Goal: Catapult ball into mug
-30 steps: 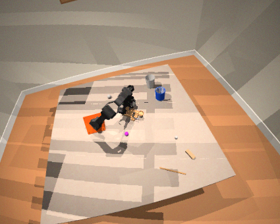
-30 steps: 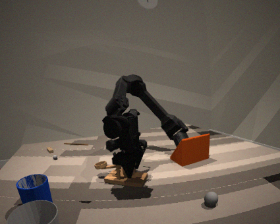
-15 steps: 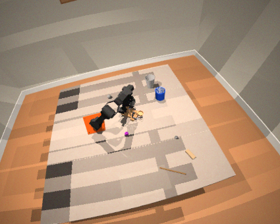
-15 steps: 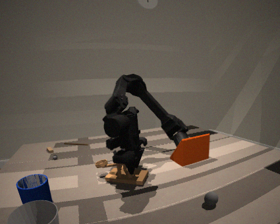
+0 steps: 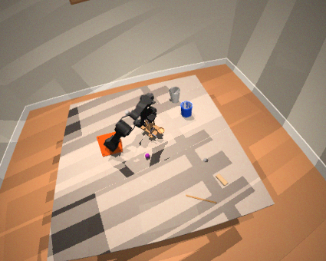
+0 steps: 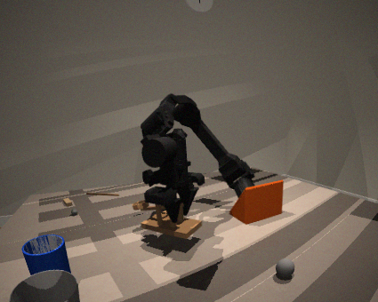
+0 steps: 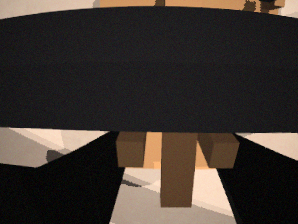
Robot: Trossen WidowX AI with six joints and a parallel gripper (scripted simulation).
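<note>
My gripper tip is 2 cm short of the catapult frame, 4 cm to the left of it and 5 cm below it. The rest, counted from my gripper tip: purple ball (8 cm behind, 21 cm to the right, 6 cm below); then blue mug (33 cm ahead, 3 cm to the left, 5 cm below); then wooden catapult (3 cm ahead, 7 cm to the right, 2 cm above).
</note>
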